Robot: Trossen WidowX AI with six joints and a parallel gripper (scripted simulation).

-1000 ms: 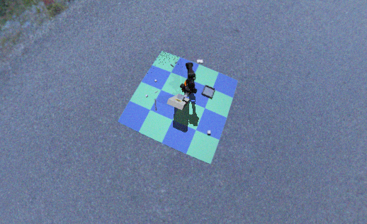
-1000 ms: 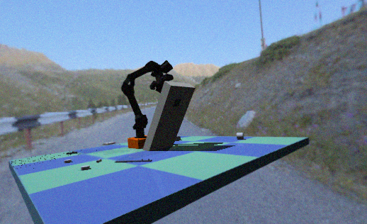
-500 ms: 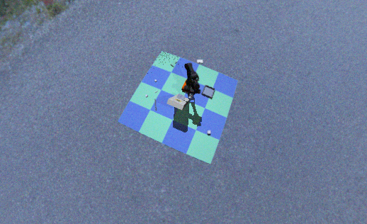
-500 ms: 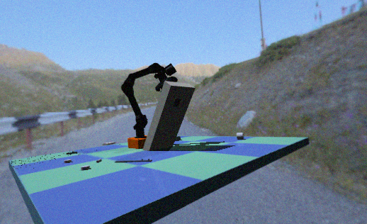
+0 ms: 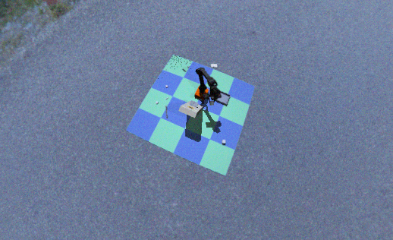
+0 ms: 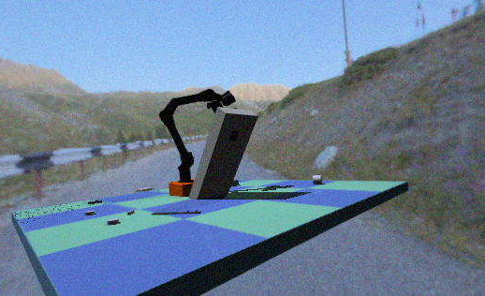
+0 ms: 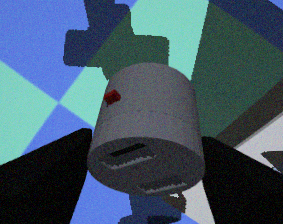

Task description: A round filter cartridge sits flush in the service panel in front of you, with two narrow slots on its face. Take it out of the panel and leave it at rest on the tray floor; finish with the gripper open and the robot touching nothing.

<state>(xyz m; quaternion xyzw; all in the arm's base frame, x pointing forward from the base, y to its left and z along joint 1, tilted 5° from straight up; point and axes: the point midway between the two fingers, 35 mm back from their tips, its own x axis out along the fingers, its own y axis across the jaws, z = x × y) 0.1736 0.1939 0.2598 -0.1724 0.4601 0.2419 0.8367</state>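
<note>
My gripper tip is 280 mm past the grey square tray, 80 mm to the right of it and 280 mm above it. Also, from my gripper tip: grey round filter cartridge right at my gripper tip.
</note>
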